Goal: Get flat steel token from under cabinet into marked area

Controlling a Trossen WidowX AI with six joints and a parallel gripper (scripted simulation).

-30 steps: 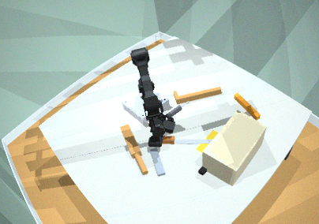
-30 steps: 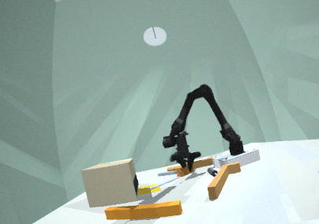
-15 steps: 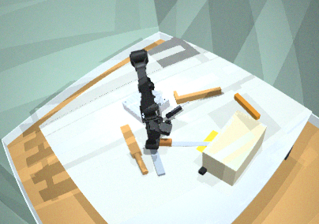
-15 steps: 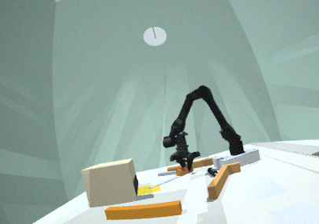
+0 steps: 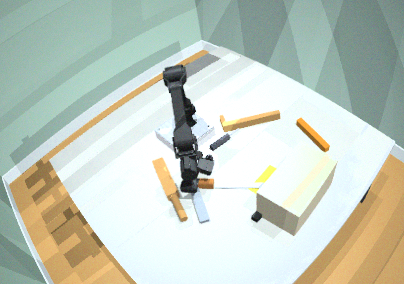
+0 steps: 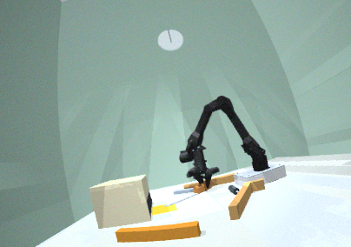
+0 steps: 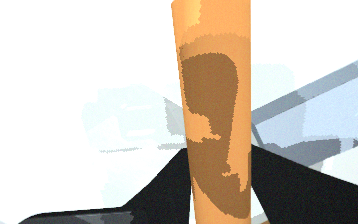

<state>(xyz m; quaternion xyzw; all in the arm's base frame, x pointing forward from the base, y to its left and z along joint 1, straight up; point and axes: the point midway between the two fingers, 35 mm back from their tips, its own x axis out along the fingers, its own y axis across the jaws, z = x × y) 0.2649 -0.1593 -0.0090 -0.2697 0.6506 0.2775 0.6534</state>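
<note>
My gripper tip is 10 cm to the left of the orange paddle, 2 cm past it and 1 cm below it. Also, from my gripper tip: orange bar: 55 cm to the left, 16 cm ahead, 1 cm above; grey flat bar: 9 cm ahead, 5 cm to the right.
</note>
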